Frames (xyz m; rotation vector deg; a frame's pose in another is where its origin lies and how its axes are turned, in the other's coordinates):
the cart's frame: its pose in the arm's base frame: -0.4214 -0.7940 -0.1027 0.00 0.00 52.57
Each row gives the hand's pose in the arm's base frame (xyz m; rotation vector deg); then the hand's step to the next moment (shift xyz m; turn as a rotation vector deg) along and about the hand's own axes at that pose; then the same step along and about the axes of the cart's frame.
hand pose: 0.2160 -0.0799 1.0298 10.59 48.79 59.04
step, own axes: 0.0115 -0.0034 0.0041 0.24 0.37 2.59
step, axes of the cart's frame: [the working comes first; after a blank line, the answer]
step, axes of the arm's base frame: 0.0079 0.0085 -0.0051 1.61 1.02 1.81

0.0116 -0.0011 -0.0051 1.79 -0.66 1.81
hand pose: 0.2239 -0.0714 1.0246 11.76 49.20 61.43
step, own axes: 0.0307 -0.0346 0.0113 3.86 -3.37 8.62
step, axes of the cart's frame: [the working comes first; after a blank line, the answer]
step, axes of the arm's base frame: 0.0377 0.0113 -0.0268 9.12 3.67 1.97

0.0319 -0.0231 -0.0268 8.46 -5.01 1.97
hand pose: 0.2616 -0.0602 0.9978 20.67 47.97 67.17
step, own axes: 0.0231 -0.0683 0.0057 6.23 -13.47 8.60
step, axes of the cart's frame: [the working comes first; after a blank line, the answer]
step, axes of the arm's base frame: 0.0526 -0.0037 -0.0495 16.12 2.03 -5.51

0.0290 -0.0440 -0.0495 11.41 -11.56 -5.51
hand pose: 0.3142 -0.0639 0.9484 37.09 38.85 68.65
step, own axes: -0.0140 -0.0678 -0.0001 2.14 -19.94 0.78
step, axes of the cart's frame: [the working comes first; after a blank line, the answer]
step, axes of the arm's base frame: 0.0379 -0.0297 -0.0497 13.16 -2.75 -14.90

-0.0005 -0.0482 -0.0497 5.81 -12.12 -14.90
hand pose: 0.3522 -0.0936 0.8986 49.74 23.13 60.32
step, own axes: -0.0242 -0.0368 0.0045 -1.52 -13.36 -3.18
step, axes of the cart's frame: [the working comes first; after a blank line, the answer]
step, axes of the arm's base frame: 0.0132 -0.0311 -0.0286 4.98 -2.87 -12.56

-0.0167 -0.0294 -0.0286 0.75 -5.70 -12.56
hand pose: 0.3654 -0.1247 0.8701 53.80 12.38 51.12
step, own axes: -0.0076 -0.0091 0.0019 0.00 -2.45 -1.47
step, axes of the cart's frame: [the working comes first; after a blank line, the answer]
step, axes of the arm's base frame: 0.0013 -0.0093 -0.0075 0.63 0.22 -2.78

-0.0066 -0.0067 -0.0075 0.56 -0.37 -2.78
